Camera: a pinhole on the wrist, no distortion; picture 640 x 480 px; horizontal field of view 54.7 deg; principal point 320.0 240.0 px. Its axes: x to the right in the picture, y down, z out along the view. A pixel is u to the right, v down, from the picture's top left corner.
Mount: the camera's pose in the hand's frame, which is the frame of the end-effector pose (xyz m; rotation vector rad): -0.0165 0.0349 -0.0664 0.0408 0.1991 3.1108
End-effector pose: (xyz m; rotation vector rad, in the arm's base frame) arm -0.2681 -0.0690 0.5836 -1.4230 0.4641 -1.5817
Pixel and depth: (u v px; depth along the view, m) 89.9 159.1 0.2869
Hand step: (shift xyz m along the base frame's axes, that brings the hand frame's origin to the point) 0.2438 -0.0716 0.0283
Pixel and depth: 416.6 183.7 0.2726
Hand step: 0.2166 0.0533 -0.0512
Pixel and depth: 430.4 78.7 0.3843
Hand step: 0.3420 0.0557 -0.1070
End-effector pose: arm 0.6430 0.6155 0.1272 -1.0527 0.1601 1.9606
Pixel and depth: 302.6 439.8 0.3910
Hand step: -0.1764 0.1863 0.2225
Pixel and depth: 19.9 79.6 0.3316
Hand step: -0.3094 0.1210 0.0009
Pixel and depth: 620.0 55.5 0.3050
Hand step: -0.2260 -0.0916 0.2104
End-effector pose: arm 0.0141 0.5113 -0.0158 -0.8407 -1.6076 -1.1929
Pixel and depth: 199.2 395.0 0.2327
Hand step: -0.0537 0.1646 0.0181
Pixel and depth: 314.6 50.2 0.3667
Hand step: 0.0957 0.3269 0.0344
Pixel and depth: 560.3 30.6 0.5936
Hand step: 0.2197 0.5736 -0.1597
